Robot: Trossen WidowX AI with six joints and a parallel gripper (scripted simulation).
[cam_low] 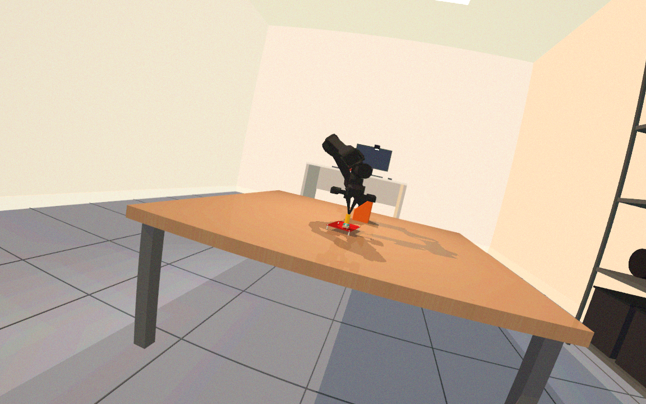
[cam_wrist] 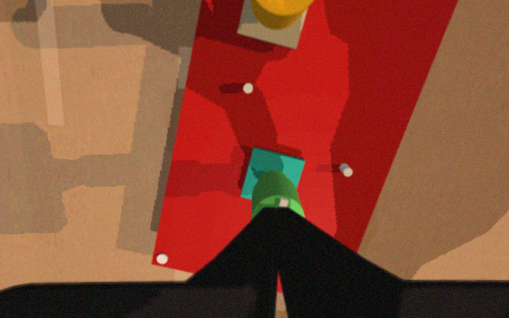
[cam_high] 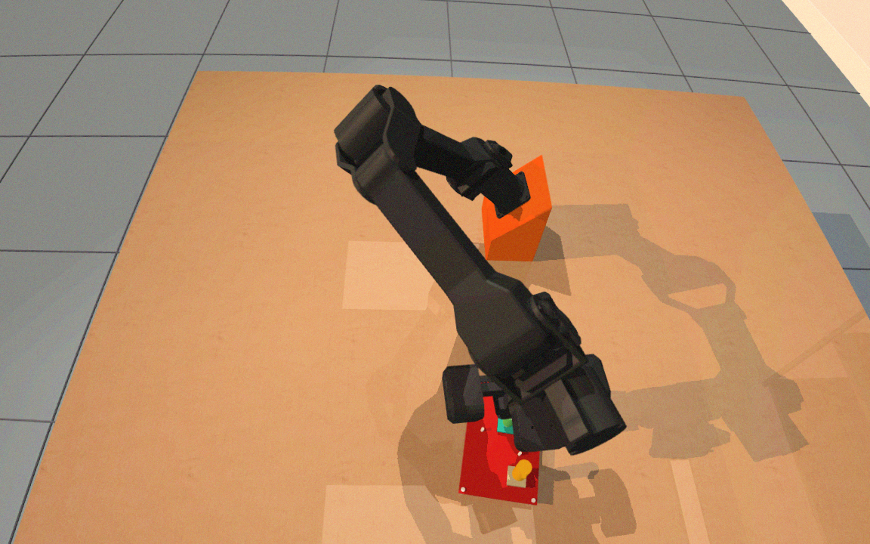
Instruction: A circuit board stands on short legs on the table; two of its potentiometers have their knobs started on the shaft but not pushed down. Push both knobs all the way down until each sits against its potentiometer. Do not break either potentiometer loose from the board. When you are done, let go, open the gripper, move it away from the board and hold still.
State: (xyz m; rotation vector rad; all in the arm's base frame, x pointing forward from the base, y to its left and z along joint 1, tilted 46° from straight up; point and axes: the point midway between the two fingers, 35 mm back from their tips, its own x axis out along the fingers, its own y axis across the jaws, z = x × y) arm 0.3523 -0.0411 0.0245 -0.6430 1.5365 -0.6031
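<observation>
My gripper tip is now 10 mm above the green knob. The rest, counted from my gripper tip: yellow knob: 70 mm ahead.
</observation>
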